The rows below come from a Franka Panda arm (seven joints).
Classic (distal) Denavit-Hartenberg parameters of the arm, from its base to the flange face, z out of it. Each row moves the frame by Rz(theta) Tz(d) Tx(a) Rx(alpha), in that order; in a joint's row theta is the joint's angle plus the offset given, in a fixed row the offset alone. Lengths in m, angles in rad.
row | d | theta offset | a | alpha
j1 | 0.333 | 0 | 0 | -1.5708
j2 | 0 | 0 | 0 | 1.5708
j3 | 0.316 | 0 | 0.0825 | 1.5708
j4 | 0 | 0 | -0.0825 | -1.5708
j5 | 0.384 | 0 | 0 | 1.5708
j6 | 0 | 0 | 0.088 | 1.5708
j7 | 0.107 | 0 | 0 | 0
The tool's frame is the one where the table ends.
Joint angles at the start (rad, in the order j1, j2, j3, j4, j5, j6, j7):
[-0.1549, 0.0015, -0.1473, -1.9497, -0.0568, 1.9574, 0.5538]
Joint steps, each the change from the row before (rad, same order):
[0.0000, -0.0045, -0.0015, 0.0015, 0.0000, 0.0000, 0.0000]
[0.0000, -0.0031, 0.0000, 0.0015, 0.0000, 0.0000, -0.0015]
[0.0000, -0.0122, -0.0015, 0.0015, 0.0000, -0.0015, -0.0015]
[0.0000, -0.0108, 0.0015, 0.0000, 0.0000, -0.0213, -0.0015]
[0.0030, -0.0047, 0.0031, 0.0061, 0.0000, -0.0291, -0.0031]
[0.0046, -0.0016, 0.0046, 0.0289, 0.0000, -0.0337, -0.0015]
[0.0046, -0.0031, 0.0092, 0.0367, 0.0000, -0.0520, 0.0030]
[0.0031, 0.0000, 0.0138, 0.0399, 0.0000, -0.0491, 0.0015]
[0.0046, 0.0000, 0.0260, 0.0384, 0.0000, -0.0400, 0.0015]
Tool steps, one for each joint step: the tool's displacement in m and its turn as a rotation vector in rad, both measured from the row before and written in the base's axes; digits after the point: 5 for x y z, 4 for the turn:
[-0.00066, -0.00077, 0.00320, -0.0011, -0.0059, -0.0015]
[-0.00021, -0.00001, 0.00243, -0.0009, -0.0044, 0.0015]
[-0.00202, -0.00055, 0.00730, -0.0019, -0.0120, -0.0001]
[-0.00361, 0.00160, 0.00399, 0.0043, 0.0098, 0.0019]
[-0.00182, 0.00378, 0.00290, 0.0055, 0.0176, 0.0077]
[0.00184, 0.00443, 0.01175, 0.0004, 0.0032, 0.0089]
[0.00094, 0.00719, 0.01477, 0.0026, 0.0117, 0.0080]
[0.00198, 0.00878, 0.01492, 0.0012, 0.0090, 0.0127]
[0.00389, 0.01622, 0.01501, -0.0011, 0.0017, 0.0269]

